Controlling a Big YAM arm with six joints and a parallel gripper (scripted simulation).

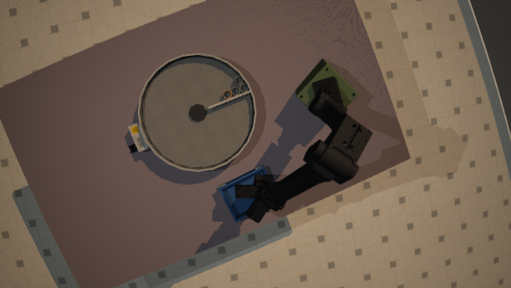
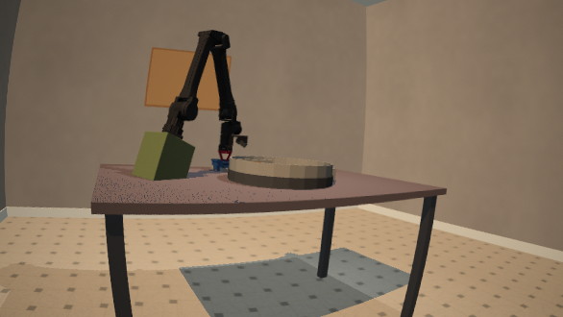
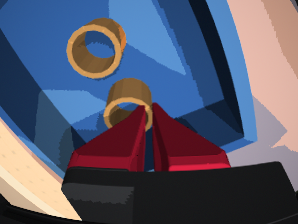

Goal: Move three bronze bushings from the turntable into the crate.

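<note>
My gripper is now 5 cm short of the blue crate, 2 cm to the right of it and 1 cm above it. From my hand the other things lie so: turntable: 14 cm ahead, 33 cm to the right, 2 cm above.
</note>
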